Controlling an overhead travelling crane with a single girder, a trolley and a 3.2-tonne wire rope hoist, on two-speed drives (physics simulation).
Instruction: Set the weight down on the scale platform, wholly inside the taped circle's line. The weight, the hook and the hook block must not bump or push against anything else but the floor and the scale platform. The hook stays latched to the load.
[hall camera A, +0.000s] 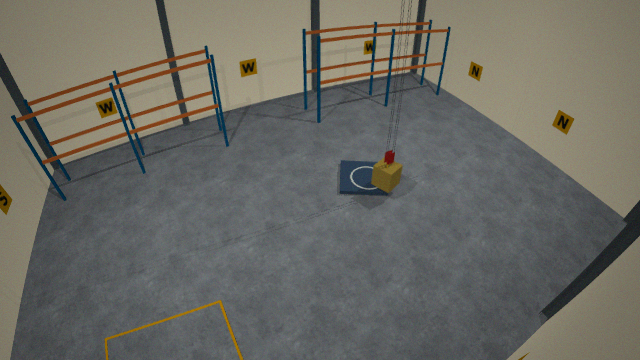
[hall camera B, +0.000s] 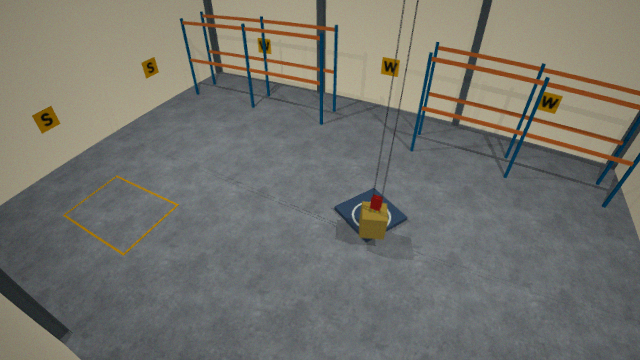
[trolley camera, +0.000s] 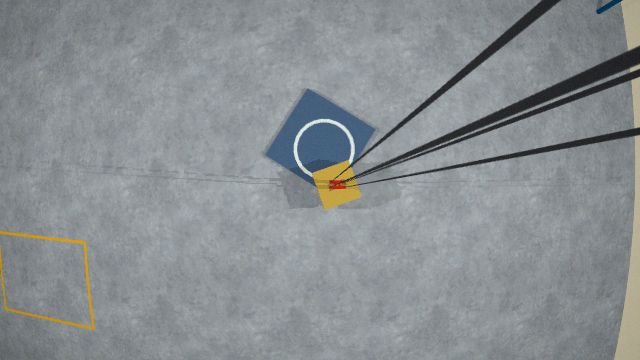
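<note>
The weight, a yellow block (hall camera A: 386, 179) (hall camera B: 372, 228) (trolley camera: 327, 199), hangs in the air on the ropes, with its shadows apart from it. The red hook block (hall camera A: 389, 156) (hall camera B: 376, 202) (trolley camera: 337, 185) is above it. My hook (hall camera A: 388, 162) (hall camera B: 375, 208) is shut on the weight, though small in view. The blue scale platform (hall camera A: 345, 170) (hall camera B: 345, 209) (trolley camera: 307, 104) lies on the floor. Its white taped circle (hall camera A: 351, 178) (hall camera B: 353, 215) (trolley camera: 295, 148) is partly hidden by the weight. In the trolley view the weight overlaps the platform's lower corner and the circle's lower right edge, mostly outside the circle.
Blue and orange racks (hall camera A: 319, 100) (hall camera A: 217, 100) (hall camera B: 321, 100) (hall camera B: 416, 125) stand along the W wall, well apart from the weight. A yellow floor outline (hall camera A: 162, 320) (hall camera B: 93, 195) (trolley camera: 89, 285) lies away from the platform. Dark ropes cross the right side of the trolley view.
</note>
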